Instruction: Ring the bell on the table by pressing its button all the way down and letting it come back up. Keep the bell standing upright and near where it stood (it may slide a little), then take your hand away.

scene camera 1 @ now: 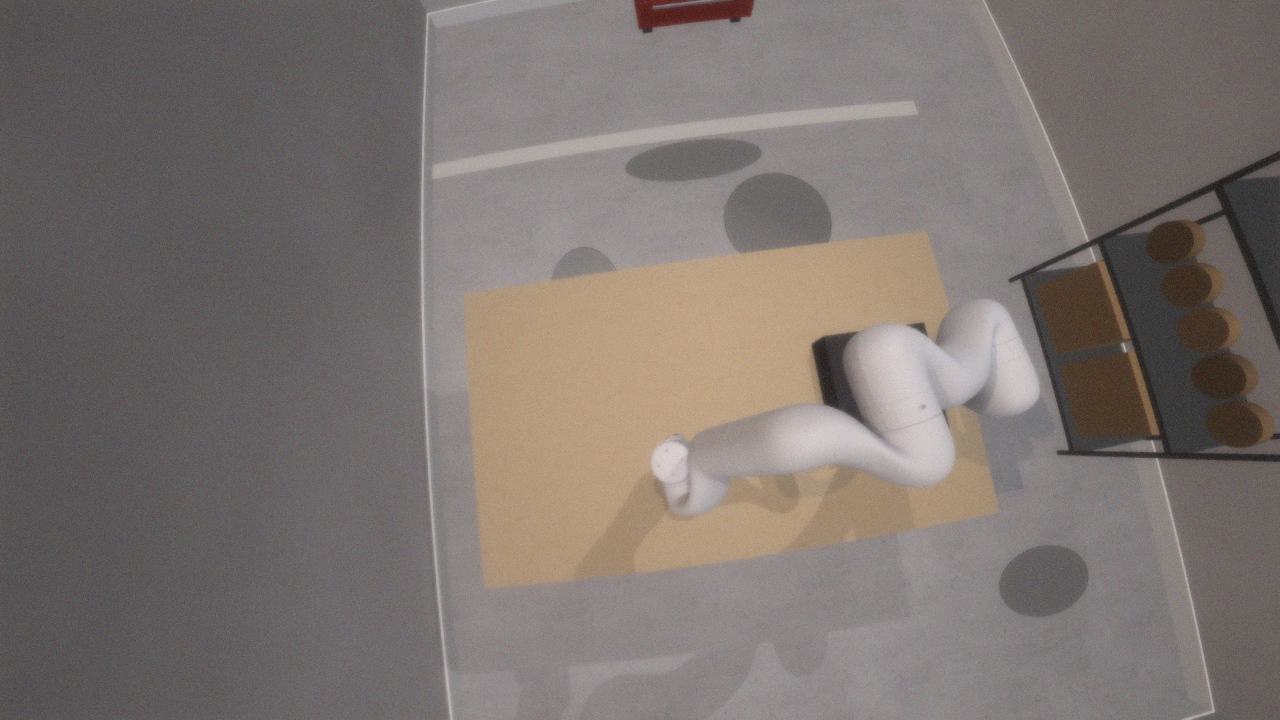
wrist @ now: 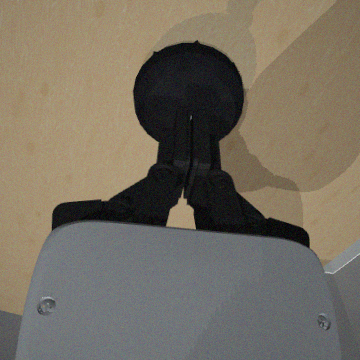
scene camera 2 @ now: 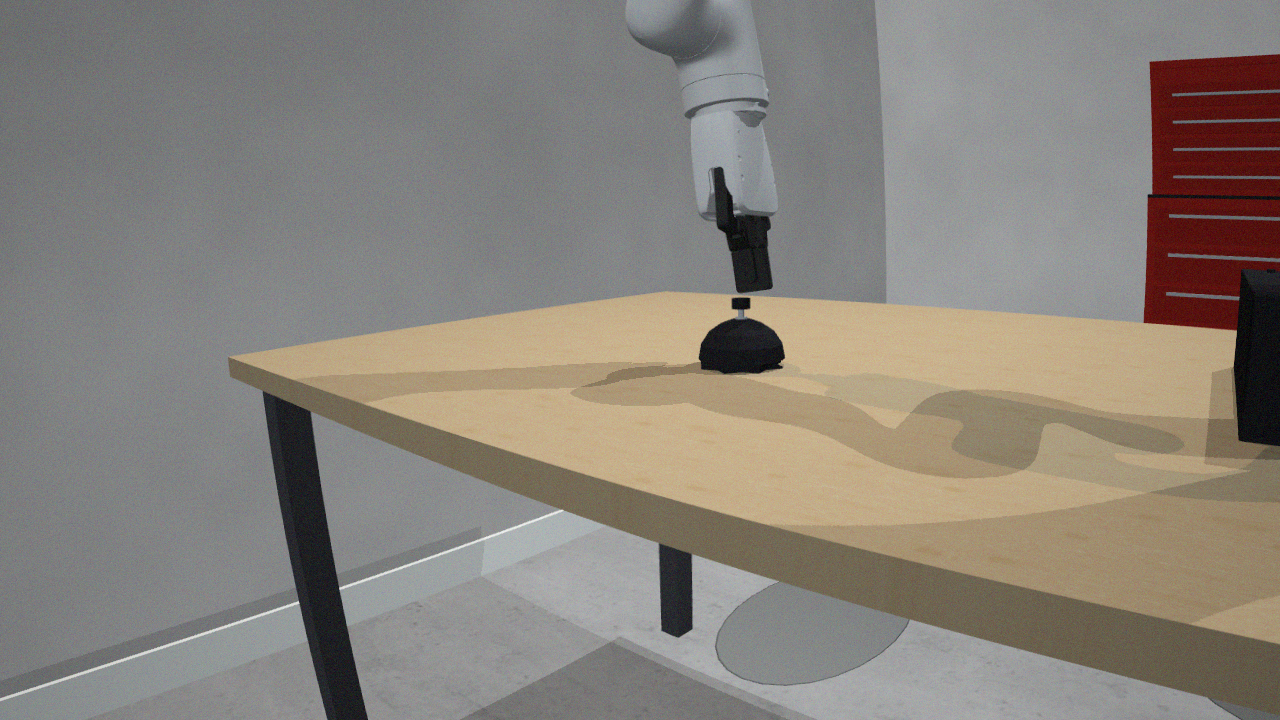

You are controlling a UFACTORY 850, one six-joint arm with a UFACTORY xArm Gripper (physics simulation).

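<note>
A black dome bell point(scene camera 2: 741, 346) point(wrist: 185, 75) stands upright on the wooden table point(scene camera 2: 537, 447) point(scene camera 1: 554, 376). Its small black button point(scene camera 2: 740, 303) is up on a thin silver stem in scene camera 2. My gripper point(scene camera 2: 753, 290) point(wrist: 187, 127) is shut and empty. Its fingertips are a little above the button, with a narrow gap between them in scene camera 2. In the wrist view the fingertips overlap the near part of the dome and the button cannot be made out. In scene camera 1 the arm hides the bell and the fingers.
The arm point(scene camera 1: 787, 438) reaches across the table from its black base block point(scene camera 1: 832, 376) point(scene camera 2: 1260, 358). A rack point(scene camera 1: 1114, 295) with boxes and round items stands beyond the base. A red drawer cabinet point(scene camera 2: 1208, 125) point(scene camera 1: 693, 12) stands away from the table.
</note>
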